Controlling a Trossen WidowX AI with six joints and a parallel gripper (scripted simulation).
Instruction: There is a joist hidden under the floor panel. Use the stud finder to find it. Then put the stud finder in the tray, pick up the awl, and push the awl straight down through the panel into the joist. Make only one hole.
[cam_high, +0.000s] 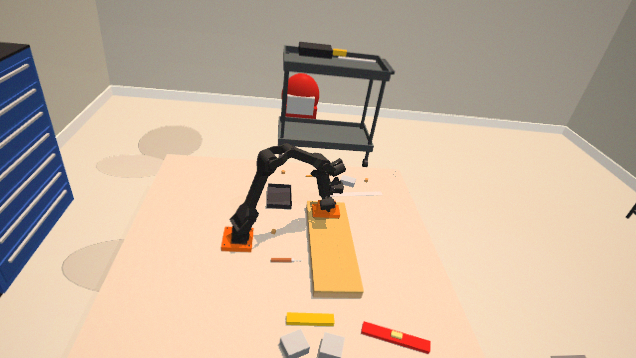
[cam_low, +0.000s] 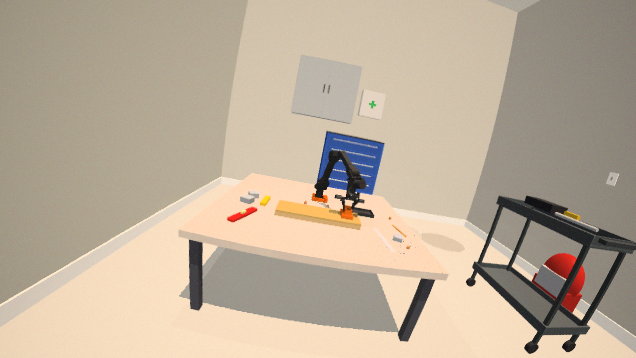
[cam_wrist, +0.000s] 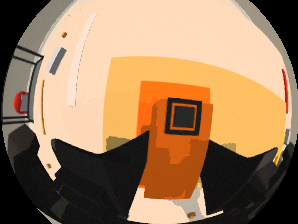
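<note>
The dark tray lies 220 mm behind my gripper tip, 140 mm to the left of it and 50 mm below it. Round my gripper tip: white ruler 160 mm ahead, 220 mm to the left, 60 mm below; then awl 160 mm behind, 270 mm to the right, 60 mm below; then stud finder 10 mm ahead, 20 mm above.
</note>
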